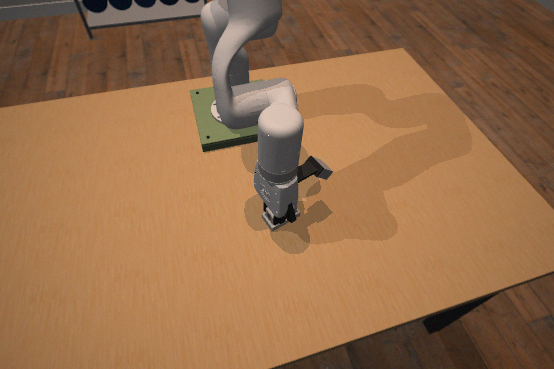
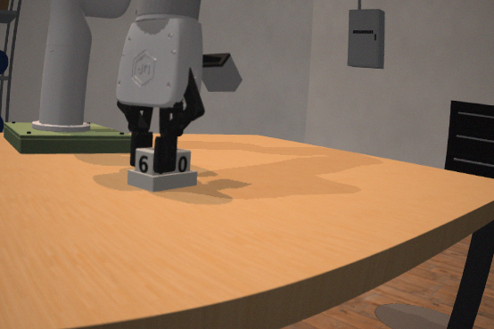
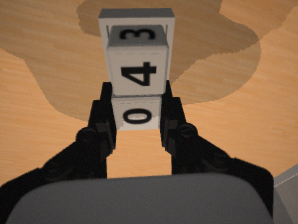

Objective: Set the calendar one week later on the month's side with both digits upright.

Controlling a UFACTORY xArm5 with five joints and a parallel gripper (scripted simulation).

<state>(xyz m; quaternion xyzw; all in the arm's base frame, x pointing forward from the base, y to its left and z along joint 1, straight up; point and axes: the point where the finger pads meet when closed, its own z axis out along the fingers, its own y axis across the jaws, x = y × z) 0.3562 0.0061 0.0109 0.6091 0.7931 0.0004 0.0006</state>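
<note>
Now: hand 10 mm above the digit cube. The rest, counted from my hand: tray (20 mm to the left, 30 mm below).
</note>
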